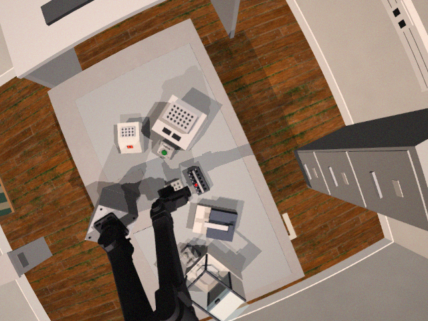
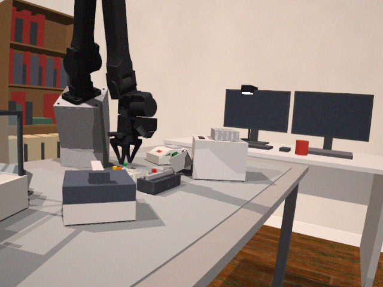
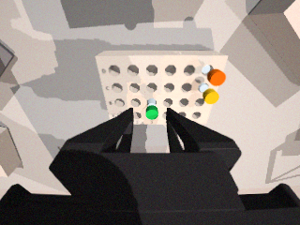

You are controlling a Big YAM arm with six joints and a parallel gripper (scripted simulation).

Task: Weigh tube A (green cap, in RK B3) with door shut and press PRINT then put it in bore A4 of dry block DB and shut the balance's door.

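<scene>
My gripper is now 10 mm short of the tube rack, 10 mm to the left of it and 40 mm above it. Also, from my hand: spectrophotometer 100 mm ahead, 230 mm to the right, 10 mm above; then black magnet block 140 mm ahead, 10 mm to the right, 40 mm below; then white print key 120 mm behind, 300 mm to the right, 10 mm above.
</scene>
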